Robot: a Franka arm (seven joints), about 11 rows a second.
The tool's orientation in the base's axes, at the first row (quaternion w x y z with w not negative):
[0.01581 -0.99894 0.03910 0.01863]
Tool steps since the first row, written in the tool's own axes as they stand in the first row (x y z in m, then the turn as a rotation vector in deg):
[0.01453 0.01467 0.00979 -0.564 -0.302 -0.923]
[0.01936 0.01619 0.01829 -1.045 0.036 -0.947]
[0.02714 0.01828 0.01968 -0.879 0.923 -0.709]
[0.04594 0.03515 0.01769 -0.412 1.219 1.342]
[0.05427 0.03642 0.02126 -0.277 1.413 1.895]
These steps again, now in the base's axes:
[0.01297 -0.01542 -0.01078 -0.505 0.314 0.953]
[0.01735 -0.01703 -0.01950 -1.010 0.014 0.985]
[0.02489 -0.01967 -0.02125 -0.923 -0.875 0.714]
[0.04236 -0.03800 -0.02049 -0.555 -1.138 -1.361]
[0.05043 -0.03980 -0.02442 -0.455 -1.324 -1.925]

